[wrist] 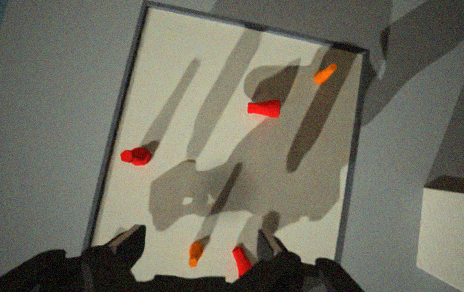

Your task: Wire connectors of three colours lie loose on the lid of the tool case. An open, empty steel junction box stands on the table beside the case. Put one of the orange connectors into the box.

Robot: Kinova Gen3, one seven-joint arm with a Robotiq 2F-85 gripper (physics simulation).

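Frame: origin at the arm's base, x ahead, y left, z up, level; centimetres.
Seen in the pictures: gripper, fingertip midpoint: (202, 239).
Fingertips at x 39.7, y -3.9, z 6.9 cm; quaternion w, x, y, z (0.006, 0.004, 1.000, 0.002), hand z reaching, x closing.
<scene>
Pixels of each thing's top centre, then the offset from my fingertips to it. "*": a spot on its surface instead. Level surfaces: height alone.
- pale case lid, surface spot: (165, 45) * dy -16.4, dx +4.6, dz -1.9 cm
- dark raised rim, surface spot: (116, 132) * dy -8.1, dx +8.2, dz -1.8 cm
- grey table, its level: dz -13.0 cm
An orange connector (196, 253) stands or leans on the pale case lid (165, 45), low in the view and between the fingers' lines. Another orange connector (325, 74) lies near the lid's upper right corner. My gripper (202, 239) is open and empty, above the lid's lower part. A red connector (242, 261) is close to the right finger, partly hidden by it. Pale box-like thing (442, 230) at the right edge is cut off; I cannot tell surely that it is the junction box, and its inside does not show.
A red connector (265, 108) lies in the lid's upper middle. Another red connector (136, 156) is near the left edge. A dark raised rim (116, 132) borders the lid. The grey table (55, 125) shows around it. Arm shadows cross the lid. The lid's near edge is hidden.
</scene>
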